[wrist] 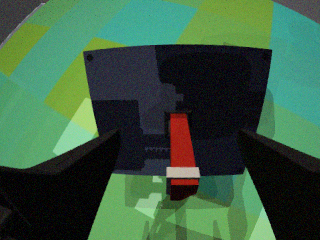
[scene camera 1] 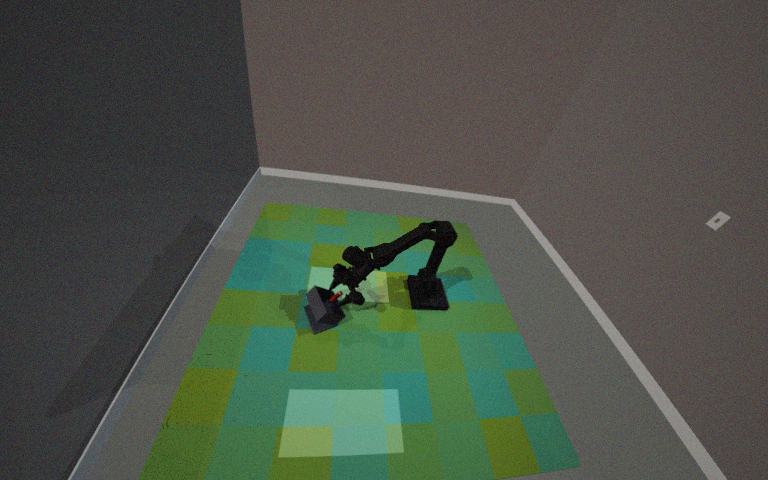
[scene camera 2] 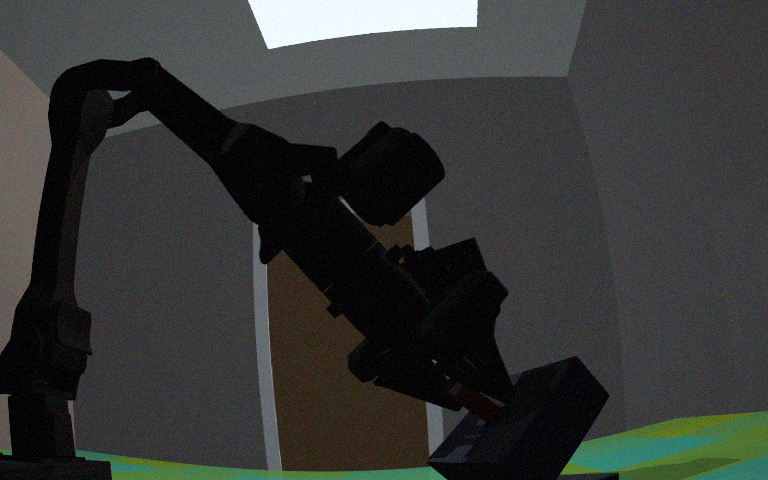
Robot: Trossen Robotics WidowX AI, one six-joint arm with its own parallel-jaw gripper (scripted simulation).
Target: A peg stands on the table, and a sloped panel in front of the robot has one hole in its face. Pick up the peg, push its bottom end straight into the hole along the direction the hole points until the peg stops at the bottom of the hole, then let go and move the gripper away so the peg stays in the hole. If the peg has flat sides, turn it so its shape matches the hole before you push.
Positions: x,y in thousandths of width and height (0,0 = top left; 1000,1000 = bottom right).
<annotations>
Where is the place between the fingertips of my gripper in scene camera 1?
434,622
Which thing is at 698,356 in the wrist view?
A sloped panel.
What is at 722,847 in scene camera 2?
A sloped panel.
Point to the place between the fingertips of my gripper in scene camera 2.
At 631,843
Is my gripper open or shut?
Open.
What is my gripper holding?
Nothing.
</annotations>
